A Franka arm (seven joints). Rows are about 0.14 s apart.
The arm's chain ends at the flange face. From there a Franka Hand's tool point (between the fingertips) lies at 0.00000 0.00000 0.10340 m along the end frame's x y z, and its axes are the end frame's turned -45 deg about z.
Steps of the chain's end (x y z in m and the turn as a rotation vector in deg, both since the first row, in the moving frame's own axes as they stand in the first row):
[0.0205, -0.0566, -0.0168, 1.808, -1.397, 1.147]
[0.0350, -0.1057, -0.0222, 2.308, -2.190, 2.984]
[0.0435, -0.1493, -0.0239, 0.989, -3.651, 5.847]
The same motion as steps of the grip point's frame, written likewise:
[0.0551, -0.0296, -0.0169, 2.266, 0.291, 1.147]
[0.0998, -0.0557, -0.0224, 3.181, 0.083, 2.984]
[0.1332, -0.0809, -0.0241, 3.281, -1.882, 5.847]

